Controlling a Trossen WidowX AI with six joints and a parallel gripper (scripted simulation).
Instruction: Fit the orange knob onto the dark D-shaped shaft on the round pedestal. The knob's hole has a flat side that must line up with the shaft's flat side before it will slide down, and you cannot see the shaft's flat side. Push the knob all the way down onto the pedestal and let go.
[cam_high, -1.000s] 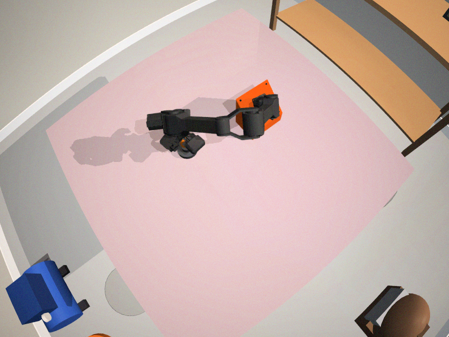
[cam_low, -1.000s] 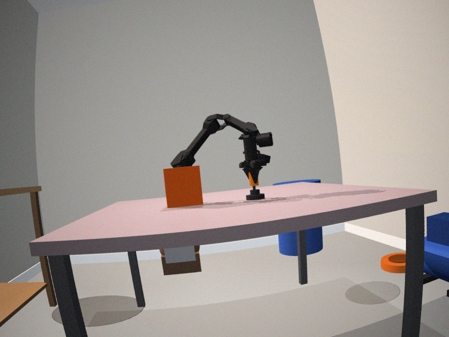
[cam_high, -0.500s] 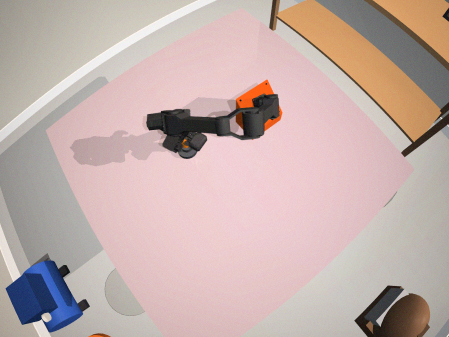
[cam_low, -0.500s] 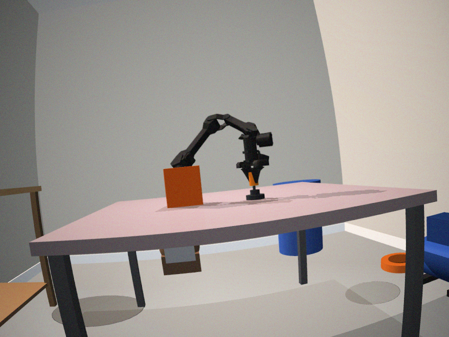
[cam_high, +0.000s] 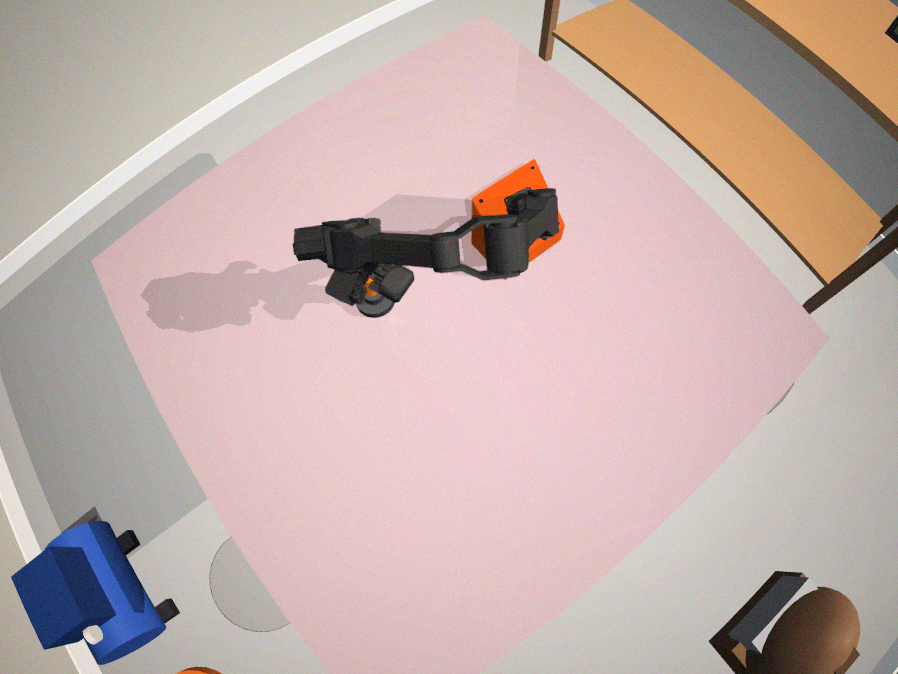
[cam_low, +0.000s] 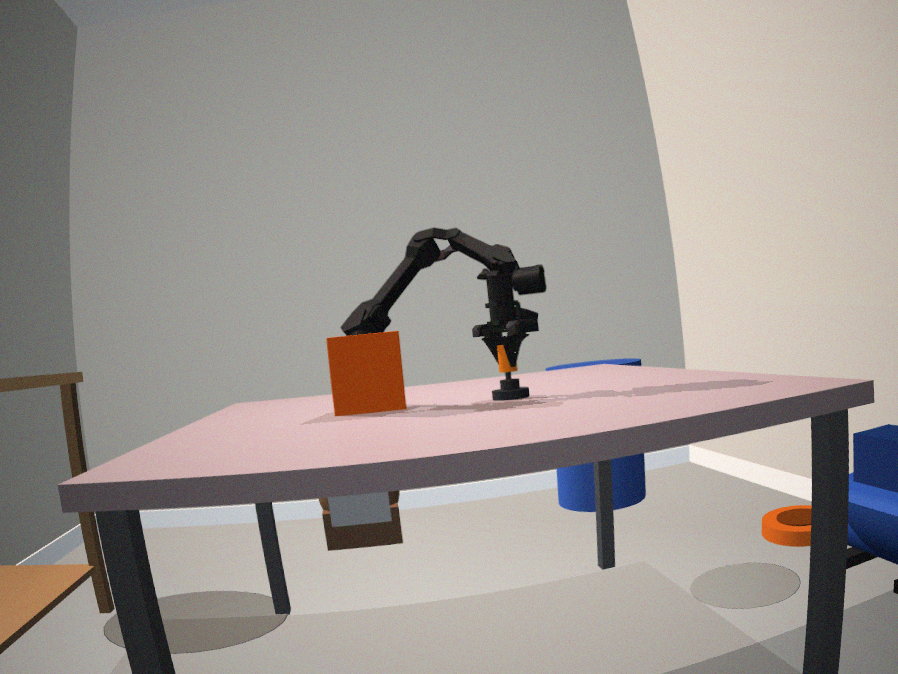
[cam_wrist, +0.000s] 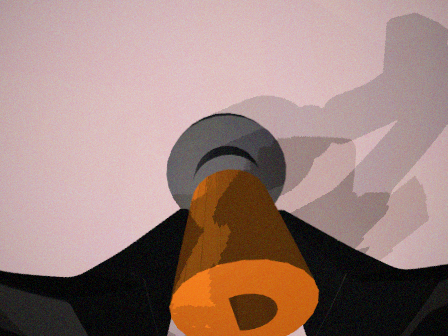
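My gripper tip is 2 cm below the orange knob. The rest, counted from my gripper tip: pedestal 4 cm below.
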